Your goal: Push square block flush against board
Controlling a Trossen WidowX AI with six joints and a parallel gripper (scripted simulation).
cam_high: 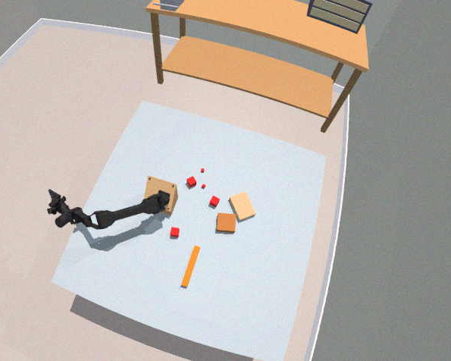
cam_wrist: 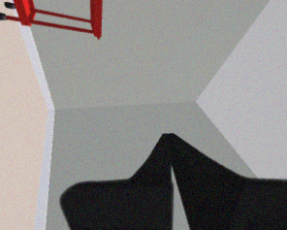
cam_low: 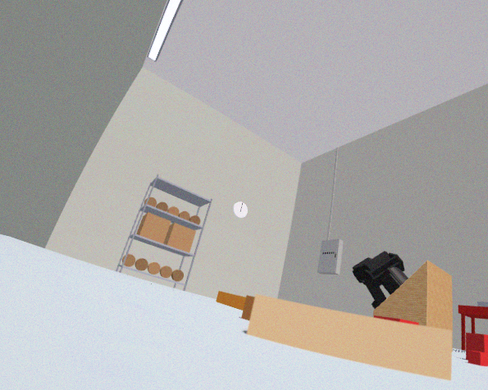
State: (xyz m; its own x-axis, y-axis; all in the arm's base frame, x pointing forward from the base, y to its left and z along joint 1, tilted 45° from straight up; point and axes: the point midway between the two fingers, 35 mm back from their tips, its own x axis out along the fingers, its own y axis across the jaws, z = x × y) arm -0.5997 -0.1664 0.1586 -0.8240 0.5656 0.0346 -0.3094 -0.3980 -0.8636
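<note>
Now: gripper tip 98 cm short of the orange square block, 23 cm to the right of it and 13 cm above it. Round my gripper tip: orange board 88 cm ahead, 13 cm below, 6 cm to the right; pale tan slab 103 cm ahead, 36 cm to the left, 13 cm below.
</note>
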